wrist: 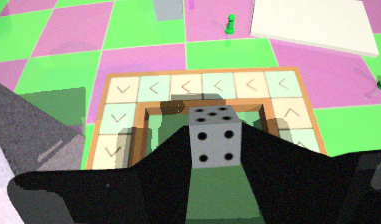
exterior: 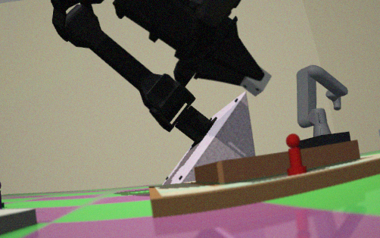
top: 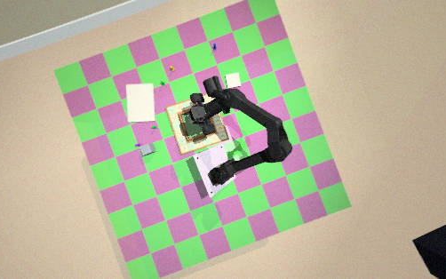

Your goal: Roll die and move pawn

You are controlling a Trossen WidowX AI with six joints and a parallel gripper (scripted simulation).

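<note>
Right now my gripper tip is 3 cm above the white die. The rest, counted from my gripper tip: blue pawn 33 cm ahead, 28 cm to the right, 11 cm below; red pawn 11 cm ahead, 10 cm below, 4 cm to the right; grey block 30 cm to the left, 10 cm below, 1 cm behind.
</note>
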